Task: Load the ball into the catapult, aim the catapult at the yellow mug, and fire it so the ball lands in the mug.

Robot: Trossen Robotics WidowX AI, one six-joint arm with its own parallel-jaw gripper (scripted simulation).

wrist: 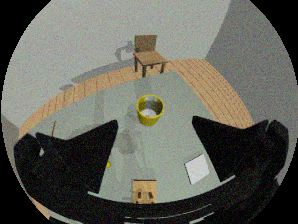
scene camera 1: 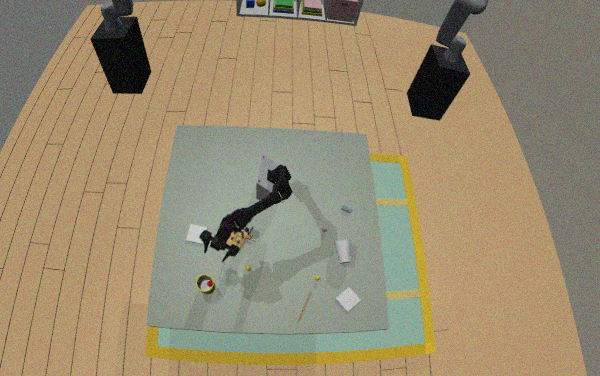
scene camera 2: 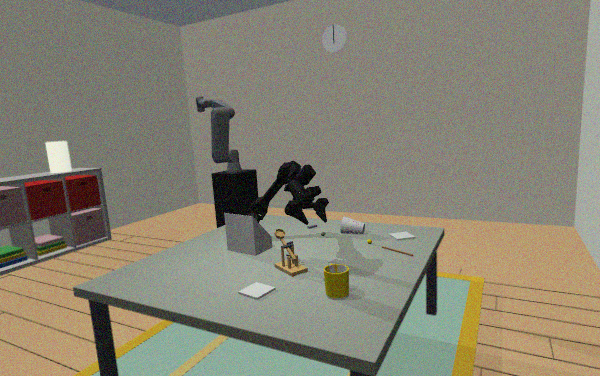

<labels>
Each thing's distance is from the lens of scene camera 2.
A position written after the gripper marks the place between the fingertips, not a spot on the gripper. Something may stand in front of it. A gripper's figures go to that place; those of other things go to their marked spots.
gripper (scene camera 2: 317,223): 1.43 m
yellow mug (scene camera 2: 336,276): 1.35 m
</labels>
